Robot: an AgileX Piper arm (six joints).
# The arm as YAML. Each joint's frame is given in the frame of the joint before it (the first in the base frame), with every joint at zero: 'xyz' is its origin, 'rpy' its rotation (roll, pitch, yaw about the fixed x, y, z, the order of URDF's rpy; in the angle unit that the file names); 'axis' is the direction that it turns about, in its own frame. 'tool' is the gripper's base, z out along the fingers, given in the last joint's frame.
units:
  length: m
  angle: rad
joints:
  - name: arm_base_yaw
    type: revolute
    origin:
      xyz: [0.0, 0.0, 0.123]
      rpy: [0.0, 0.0, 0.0]
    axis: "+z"
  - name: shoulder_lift
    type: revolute
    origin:
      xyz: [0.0, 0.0, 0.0]
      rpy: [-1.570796, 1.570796, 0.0]
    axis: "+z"
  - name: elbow
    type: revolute
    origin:
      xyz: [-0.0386, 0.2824, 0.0]
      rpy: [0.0, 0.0, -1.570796]
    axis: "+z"
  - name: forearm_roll
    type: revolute
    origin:
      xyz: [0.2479, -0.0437, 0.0]
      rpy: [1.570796, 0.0, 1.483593]
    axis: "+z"
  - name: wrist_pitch
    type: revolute
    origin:
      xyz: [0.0, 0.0, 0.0]
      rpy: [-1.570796, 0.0, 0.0]
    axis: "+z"
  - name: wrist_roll
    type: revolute
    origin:
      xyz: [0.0, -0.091, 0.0]
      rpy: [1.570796, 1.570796, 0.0]
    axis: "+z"
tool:
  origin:
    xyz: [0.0, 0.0, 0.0]
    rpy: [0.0, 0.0, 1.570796]
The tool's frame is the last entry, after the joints.
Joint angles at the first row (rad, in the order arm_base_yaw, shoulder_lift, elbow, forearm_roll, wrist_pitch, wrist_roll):
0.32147, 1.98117, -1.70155, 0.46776, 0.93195, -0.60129
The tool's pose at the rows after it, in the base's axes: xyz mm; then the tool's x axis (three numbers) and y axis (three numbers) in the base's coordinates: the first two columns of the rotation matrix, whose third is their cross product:
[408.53 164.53 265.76 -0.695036 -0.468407 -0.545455 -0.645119 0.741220 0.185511]
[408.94 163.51 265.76 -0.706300 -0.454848 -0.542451 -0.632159 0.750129 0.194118]
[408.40 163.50 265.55 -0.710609 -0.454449 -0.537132 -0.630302 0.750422 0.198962]
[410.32 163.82 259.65 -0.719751 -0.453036 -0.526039 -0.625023 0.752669 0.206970]
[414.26 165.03 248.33 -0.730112 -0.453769 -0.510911 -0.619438 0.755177 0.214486]
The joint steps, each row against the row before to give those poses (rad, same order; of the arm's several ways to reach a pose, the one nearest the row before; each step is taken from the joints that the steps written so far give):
-0.01347, 0.00001, -0.00002, 0.00000, 0.00001, 0.05316
-0.00249, 0.00000, 0.00000, -0.00001, 0.00000, 0.01584
-0.00001, 0.00000, -0.00002, 0.00000, 0.00641, 0.00406
-0.00092, 0.01353, 0.00008, 0.00206, -0.00004, 0.00213
0.00001, 0.02633, -0.00002, 0.00248, -0.00796, -0.00199

